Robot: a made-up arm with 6 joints. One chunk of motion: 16 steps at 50 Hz.
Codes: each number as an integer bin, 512 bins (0 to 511) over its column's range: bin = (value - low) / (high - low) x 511, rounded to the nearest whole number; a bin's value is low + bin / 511 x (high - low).
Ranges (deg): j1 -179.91..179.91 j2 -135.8..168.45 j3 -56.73..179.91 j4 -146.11..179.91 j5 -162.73..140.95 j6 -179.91..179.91
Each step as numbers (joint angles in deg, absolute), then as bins.
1 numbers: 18.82 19.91 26.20 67.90 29.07 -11.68
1 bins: 282 262 179 335 323 239
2 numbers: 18.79 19.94 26.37 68.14 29.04 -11.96
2 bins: 282 262 179 336 323 239
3 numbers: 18.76 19.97 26.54 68.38 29.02 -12.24
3 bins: 282 262 180 336 323 238
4 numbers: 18.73 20.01 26.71 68.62 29.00 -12.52
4 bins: 282 262 180 337 323 238
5 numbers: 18.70 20.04 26.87 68.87 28.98 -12.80
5 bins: 282 262 181 337 323 237
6 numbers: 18.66 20.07 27.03 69.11 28.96 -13.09
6 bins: 282 262 181 337 323 237
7 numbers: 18.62 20.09 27.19 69.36 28.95 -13.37
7 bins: 282 262 181 338 323 237
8 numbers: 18.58 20.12 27.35 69.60 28.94 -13.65
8 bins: 282 262 182 338 323 236
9 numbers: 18.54 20.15 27.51 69.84 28.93 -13.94
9 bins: 282 262 182 338 323 236
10 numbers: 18.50 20.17 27.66 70.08 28.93 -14.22
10 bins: 282 262 182 339 323 235
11 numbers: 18.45 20.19 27.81 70.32 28.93 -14.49
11 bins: 282 262 183 339 323 235
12 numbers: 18.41 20.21 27.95 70.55 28.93 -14.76
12 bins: 282 262 183 340 323 235
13 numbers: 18.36 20.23 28.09 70.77 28.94 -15.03
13 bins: 282 262 183 340 323 234
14 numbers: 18.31 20.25 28.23 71.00 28.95 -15.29
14 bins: 282 262 183 340 323 234
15 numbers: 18.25 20.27 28.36 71.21 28.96 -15.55
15 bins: 281 262 184 341 323 233
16 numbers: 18.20 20.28 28.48 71.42 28.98 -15.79
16 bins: 281 262 184 341 323 233
